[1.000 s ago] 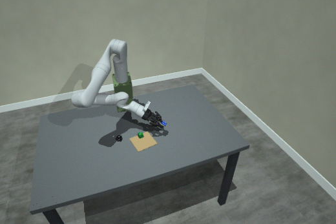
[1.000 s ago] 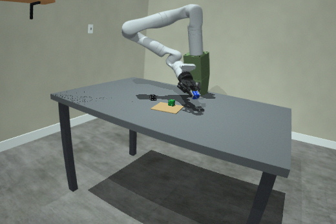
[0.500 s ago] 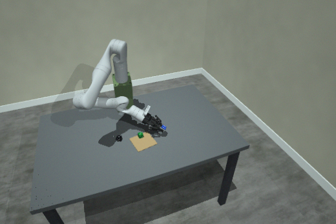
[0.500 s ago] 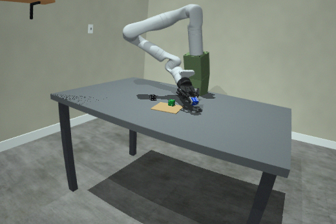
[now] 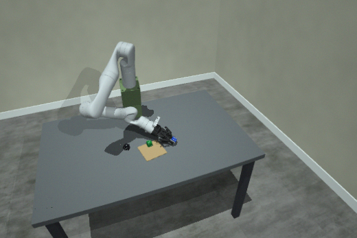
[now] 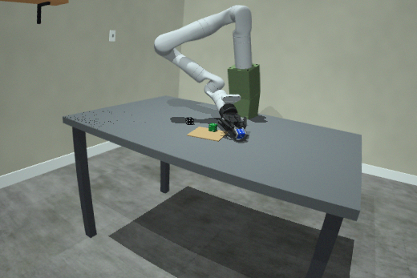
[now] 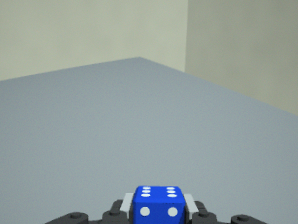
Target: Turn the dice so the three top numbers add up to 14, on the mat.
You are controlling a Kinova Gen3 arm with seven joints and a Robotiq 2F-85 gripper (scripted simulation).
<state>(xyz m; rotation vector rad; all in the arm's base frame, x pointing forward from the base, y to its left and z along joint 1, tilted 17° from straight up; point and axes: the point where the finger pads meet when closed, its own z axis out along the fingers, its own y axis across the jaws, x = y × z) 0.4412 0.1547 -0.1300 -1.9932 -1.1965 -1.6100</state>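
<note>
My gripper is now right at the blue die. The rest, counted from my hand: tan mat (140 mm to the right, 30 mm below); then black die (280 mm to the right, 70 mm behind, 20 mm below); then green die (140 mm to the right, 40 mm behind, 20 mm below).
</note>
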